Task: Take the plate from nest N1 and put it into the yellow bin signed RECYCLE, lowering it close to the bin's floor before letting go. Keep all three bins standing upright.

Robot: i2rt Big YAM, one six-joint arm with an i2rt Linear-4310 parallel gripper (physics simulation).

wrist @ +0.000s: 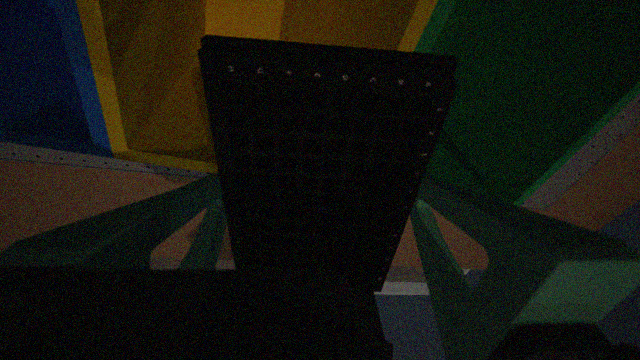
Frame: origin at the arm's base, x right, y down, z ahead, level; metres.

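Seen in the pictures: gripper, fingertip midpoint: (319, 181).
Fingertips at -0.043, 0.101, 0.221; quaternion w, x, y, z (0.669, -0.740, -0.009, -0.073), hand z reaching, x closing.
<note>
Offsets run from my fingertips to a thing's top centre, as dx, dy, dz. "spot": to the spot under its first point. Level surfaces: height alone.
The black plate {+0.000, -0.023, -0.005} (320, 150), with a row of small pale letters along its far edge and marks down its right side, fills the middle of the wrist view. My gripper (319, 181) is shut on it, one green finger at each side. The yellow bin {spot: -0.055, +0.205, +0.019} (245, 20) shows behind the plate, at the top of the view; the plate hides much of it, and its sign does not show. The plate overlaps the yellow bin's near right part and the edge of the green bin in this view. How high the plate is above the bins I cannot tell.
A blue bin {spot: -0.163, +0.083, +0.004} (40, 75) stands left of the yellow bin, and a green bin {+0.102, +0.027, +0.045} (530, 75) stands to its right, both close beside it. A grey perforated board {dy +0.207} (590, 150) shows under the bins' edges, on a brown table top {dy +0.220} (75, 195). The picture is dark and grainy.
</note>
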